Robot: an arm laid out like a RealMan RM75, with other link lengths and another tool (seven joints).
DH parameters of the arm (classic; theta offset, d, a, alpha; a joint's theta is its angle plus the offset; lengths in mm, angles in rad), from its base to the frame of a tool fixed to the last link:
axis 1: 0 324.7 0 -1.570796
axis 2: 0 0 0 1.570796
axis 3: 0 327.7 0 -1.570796
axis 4: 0 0 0 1.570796
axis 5: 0 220.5 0 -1.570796
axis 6: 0 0 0 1.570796
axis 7: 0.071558 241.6 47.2 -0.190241
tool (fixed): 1.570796 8.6 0 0
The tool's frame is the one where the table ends.
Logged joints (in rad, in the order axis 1, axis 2, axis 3, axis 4, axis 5, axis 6, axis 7), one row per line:
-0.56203 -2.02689 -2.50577 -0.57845 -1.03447 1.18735 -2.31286
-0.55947 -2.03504 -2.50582 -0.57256 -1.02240 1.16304 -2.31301
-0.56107 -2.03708 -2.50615 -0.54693 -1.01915 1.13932 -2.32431
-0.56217 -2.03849 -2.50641 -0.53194 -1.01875 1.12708 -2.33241
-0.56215 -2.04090 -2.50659 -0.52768 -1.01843 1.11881 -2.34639
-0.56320 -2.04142 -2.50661 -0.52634 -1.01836 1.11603 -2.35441
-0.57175 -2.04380 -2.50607 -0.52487 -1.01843 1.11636 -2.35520
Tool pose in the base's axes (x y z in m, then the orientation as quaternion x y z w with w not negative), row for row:
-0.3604 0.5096 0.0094 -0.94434 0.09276 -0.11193 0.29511
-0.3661 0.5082 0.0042 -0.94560 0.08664 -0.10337 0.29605
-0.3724 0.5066 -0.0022 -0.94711 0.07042 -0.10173 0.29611
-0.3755 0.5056 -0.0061 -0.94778 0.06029 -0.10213 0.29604
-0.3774 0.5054 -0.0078 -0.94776 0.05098 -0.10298 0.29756
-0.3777 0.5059 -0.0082 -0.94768 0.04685 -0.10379 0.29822
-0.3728 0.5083 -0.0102 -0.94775 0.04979 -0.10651 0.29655
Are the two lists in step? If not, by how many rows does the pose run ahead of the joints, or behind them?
They are in step.
